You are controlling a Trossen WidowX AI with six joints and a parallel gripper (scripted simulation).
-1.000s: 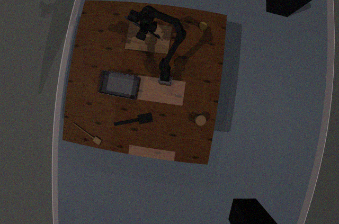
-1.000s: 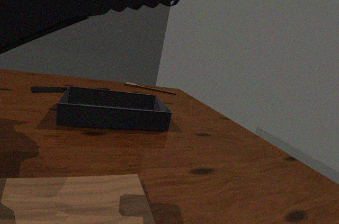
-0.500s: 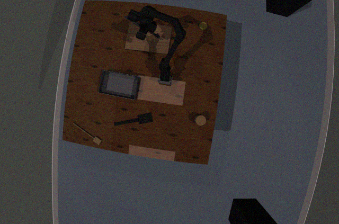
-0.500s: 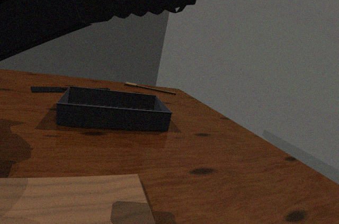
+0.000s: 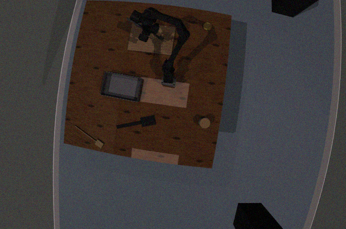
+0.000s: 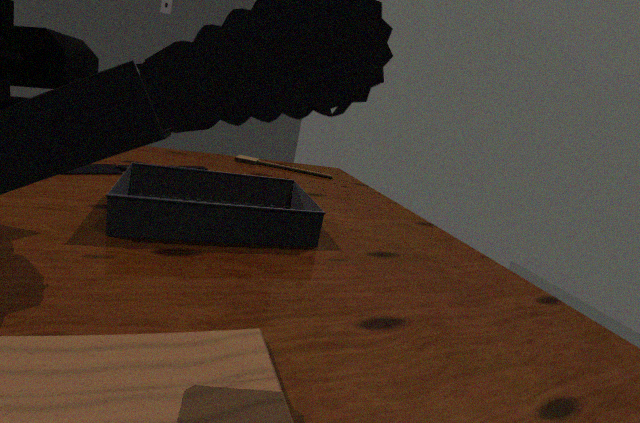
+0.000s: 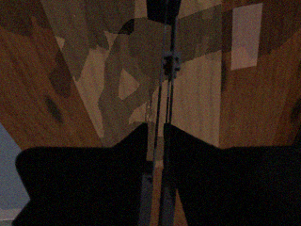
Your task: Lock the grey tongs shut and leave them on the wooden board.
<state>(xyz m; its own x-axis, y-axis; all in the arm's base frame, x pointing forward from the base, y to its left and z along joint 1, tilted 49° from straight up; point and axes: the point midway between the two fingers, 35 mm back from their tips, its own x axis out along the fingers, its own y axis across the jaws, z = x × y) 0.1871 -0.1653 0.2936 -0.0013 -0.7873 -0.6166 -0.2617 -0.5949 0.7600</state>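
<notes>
My gripper tip is 12 cm above the light wooden board. Round my gripper tip: black spatula (68 cm to the left, 13 cm below, 2 cm ahead); then small yellow cylinder (44 cm behind, 16 cm to the right, 12 cm below); then grey roasting tin (41 cm to the left, 18 cm ahead, 10 cm below).
</notes>
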